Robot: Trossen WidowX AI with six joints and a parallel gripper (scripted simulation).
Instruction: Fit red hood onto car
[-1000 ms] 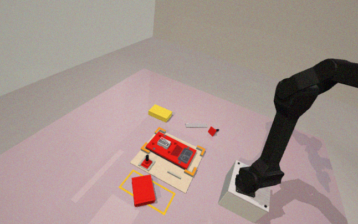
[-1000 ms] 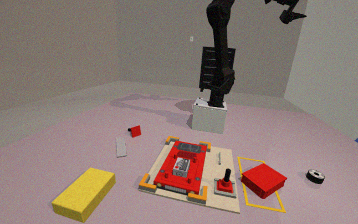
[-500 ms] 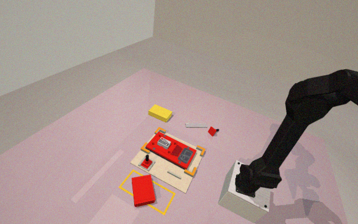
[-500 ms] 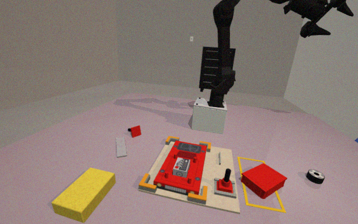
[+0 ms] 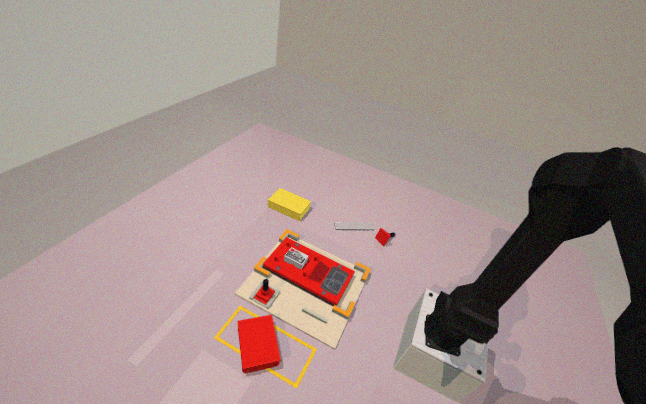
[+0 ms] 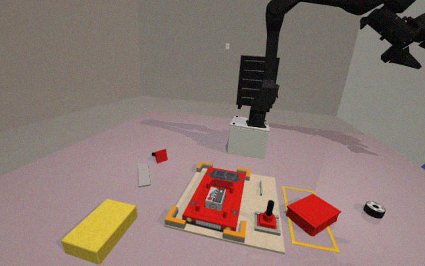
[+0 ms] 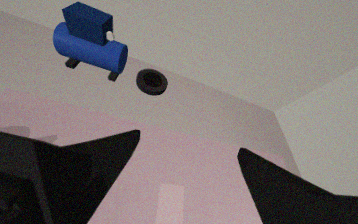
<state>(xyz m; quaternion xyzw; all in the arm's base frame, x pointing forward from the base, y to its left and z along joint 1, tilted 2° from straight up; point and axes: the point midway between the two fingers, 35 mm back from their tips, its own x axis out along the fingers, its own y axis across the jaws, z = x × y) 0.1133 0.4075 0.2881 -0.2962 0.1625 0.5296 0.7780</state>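
Now: the red hood 360 mm to the right of my gripper tip, 350 mm below it and 210 mm ahead of it. Also, from my gripper tip: black-knobbed stand: 470 mm to the right, 330 mm below, 240 mm ahead; grey engine block: 570 mm to the right, 340 mm below, 200 mm ahead; black wheel: 350 mm below, 190 mm to the right, 180 mm ahead.
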